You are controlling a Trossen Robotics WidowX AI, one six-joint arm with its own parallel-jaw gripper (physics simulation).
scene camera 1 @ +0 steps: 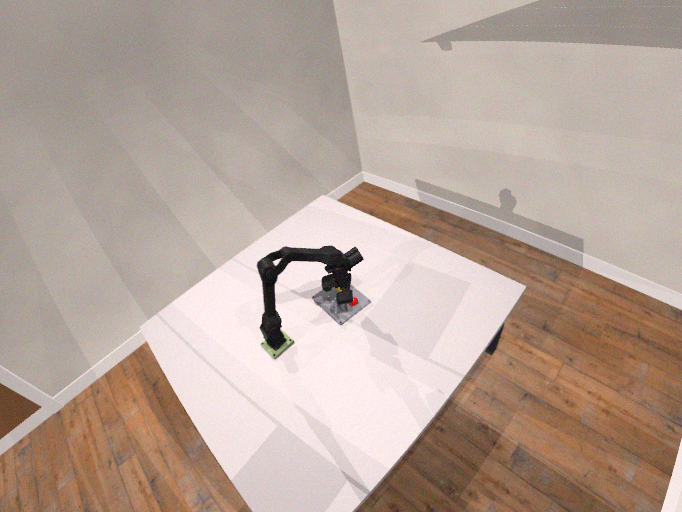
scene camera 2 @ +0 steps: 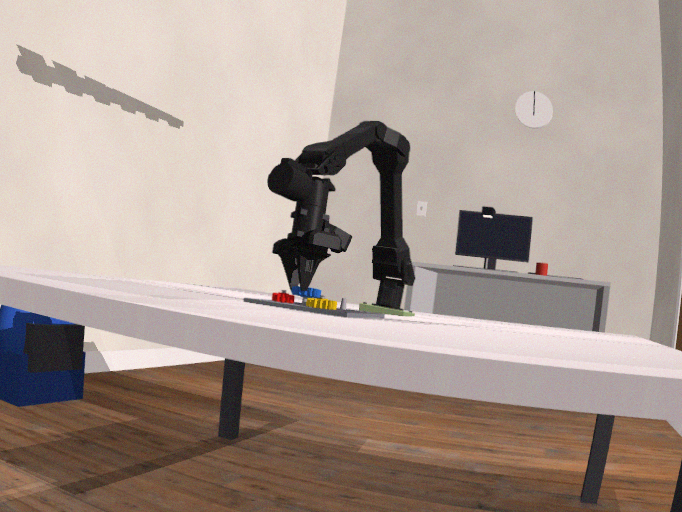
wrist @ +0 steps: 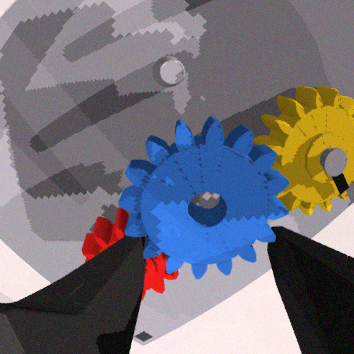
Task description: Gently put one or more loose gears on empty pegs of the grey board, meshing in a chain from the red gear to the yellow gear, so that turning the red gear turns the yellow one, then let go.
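Frame: origin at the arm's base, x ahead, y left, z up, level; centimetres.
Seen in the pictures: gripper, fingertip midpoint: (scene camera 2: 298,291) (wrist: 207,240); arm's base, origin of the base link: (scene camera 1: 276,341) (scene camera 2: 387,308).
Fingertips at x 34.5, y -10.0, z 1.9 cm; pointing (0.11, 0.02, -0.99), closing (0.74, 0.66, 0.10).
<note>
Pixels of each thing's top centre, then the offset from my fingertips to it. Level surfaces: height alone.
- blue gear, middle of its top: (wrist: 210,214) (scene camera 2: 306,286) dx -1.2, dy +1.1, dz +1.0 cm
- grey board, middle of its top: (wrist: 207,133) (scene camera 2: 317,294) (scene camera 1: 339,295) dx -2.6, dy +2.8, dz -0.1 cm
- red gear, middle of its top: (wrist: 129,270) (scene camera 2: 283,292) (scene camera 1: 352,300) dx -1.1, dy -3.2, dz -0.7 cm
- yellow gear, middle of its top: (wrist: 329,158) (scene camera 2: 322,298) dx +1.9, dy +5.2, dz -0.6 cm
- empty peg, middle of its top: (wrist: 171,71) dx -4.6, dy +3.5, dz -0.3 cm
- white table, its level: dz -3.2 cm
My gripper (wrist: 207,240) (scene camera 2: 300,284) (scene camera 1: 344,297) is shut on a blue gear (wrist: 197,168) (scene camera 2: 306,292), one finger on each side. It holds the gear level, just above the grey board (wrist: 246,53) (scene camera 2: 361,314) (scene camera 1: 336,312). The gear hangs between the red gear (wrist: 105,228) (scene camera 2: 282,297) (scene camera 1: 353,301) and the yellow gear (wrist: 309,147) (scene camera 2: 322,303). In the wrist view its teeth cover part of the red gear and reach the yellow gear's teeth. Something light grey shows through its hole. An empty peg (wrist: 172,71) stands farther back on the board.
The arm's green base plate (scene camera 1: 278,347) (scene camera 2: 385,308) sits on the white table (scene camera 1: 400,356) beside the board. A grey desk with a monitor (scene camera 2: 493,236) stands behind the table, far from the work.
</note>
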